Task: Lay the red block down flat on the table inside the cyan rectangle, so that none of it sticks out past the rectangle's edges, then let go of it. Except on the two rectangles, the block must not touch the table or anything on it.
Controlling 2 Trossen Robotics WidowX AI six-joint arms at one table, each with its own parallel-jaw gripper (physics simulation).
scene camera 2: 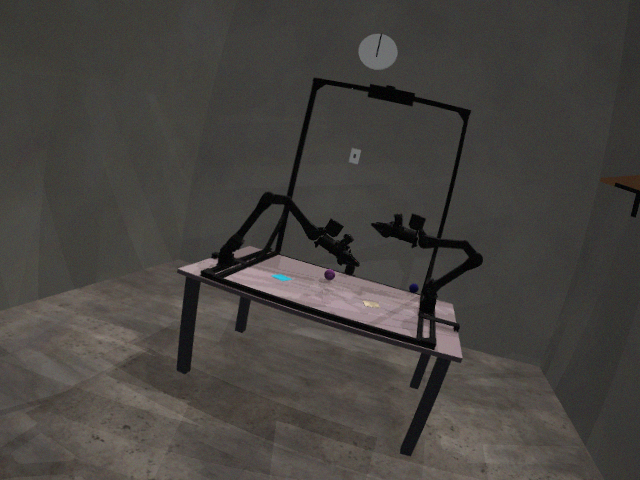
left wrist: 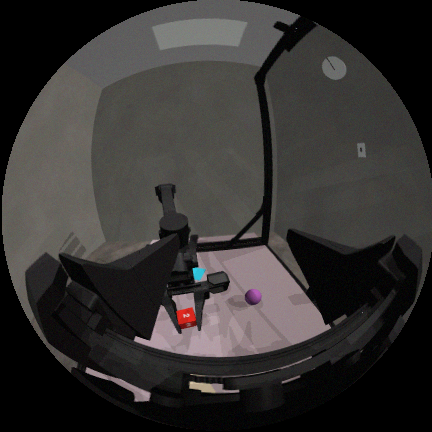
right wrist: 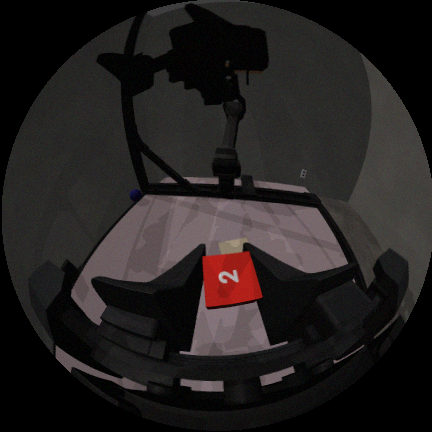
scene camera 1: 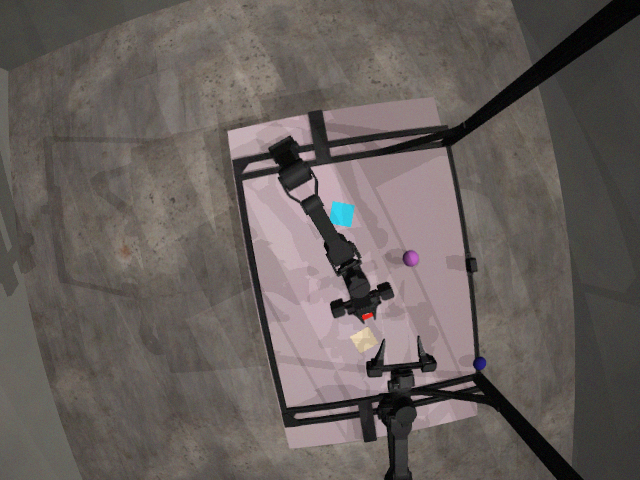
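Seen in the pictures: left gripper, fingertip midpoint: point(scene camera 2: 373, 223) point(left wrist: 234, 236) point(scene camera 1: 401, 337); right gripper, fingertip midpoint: point(scene camera 2: 359, 265) point(left wrist: 189, 332) point(right wrist: 223, 247) point(scene camera 1: 369, 321); left arm's base at its link origin: point(scene camera 2: 426, 312) point(right wrist: 225, 189) point(scene camera 1: 387, 402); right arm's base at its link origin: point(scene camera 2: 224, 265) point(scene camera 1: 286, 153).
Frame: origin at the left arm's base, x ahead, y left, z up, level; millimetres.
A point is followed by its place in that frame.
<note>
The red block point(scene camera 1: 367, 316) @(x 373, y 77, z 149 mm) point(left wrist: 186, 318) @(x 375, y 77, z 150 mm) point(right wrist: 231, 280) @(x 385, y 82, z 149 mm), marked with a white 2, is held between the fingers of my right gripper point(scene camera 1: 369, 319) @(x 354, y 71, z 136 mm) point(scene camera 2: 355, 264) @(x 354, y 71, z 136 mm) point(left wrist: 189, 332) @(x 354, y 71, z 136 mm) point(right wrist: 223, 247) @(x 354, y 71, z 136 mm), above the table. In scene camera 2 the block cannot be made out. The cyan rectangle point(scene camera 1: 342, 214) @(x 684, y 134, z -18 mm) point(scene camera 2: 281, 277) @(x 685, y 137, z -18 mm) point(left wrist: 198, 273) @(x 680, y 119, z -18 mm) lies bare on the table, beside the right arm in scene camera 1. The pale yellow rectangle point(scene camera 1: 363, 339) @(x 251, y 83, z -18 mm) point(scene camera 2: 371, 304) @(x 247, y 86, z -18 mm) point(left wrist: 201, 387) @(x 245, y 63, z -18 mm) point(right wrist: 231, 248) @(x 243, y 67, z -18 mm) lies just below the block in scene camera 1. My left gripper point(scene camera 1: 401, 338) @(x 350, y 1, z 327 mm) point(scene camera 2: 373, 224) @(x 350, y 1, z 327 mm) point(left wrist: 234, 236) @(x 350, y 1, z 327 mm) is open and empty, high above the table.
A purple ball point(scene camera 1: 410, 258) @(x 529, y -79, z 35 mm) point(scene camera 2: 329, 274) @(x 520, y -59, z 15 mm) point(left wrist: 253, 297) @(x 508, y -81, z 28 mm) is at the right of the right arm in scene camera 1, its shadow beside it. A dark blue ball point(scene camera 1: 479, 363) @(x 128, y -339, z 28 mm) point(scene camera 2: 414, 287) @(x 115, y -325, z 17 mm) point(right wrist: 135, 195) @(x 134, y -328, z 13 mm) is by the table's corner. A black frame point(scene camera 1: 256, 289) @(x 448, y 438, z -4 mm) borders the pink table point(scene camera 1: 423, 206) @(x 698, y -144, z -19 mm).
</note>
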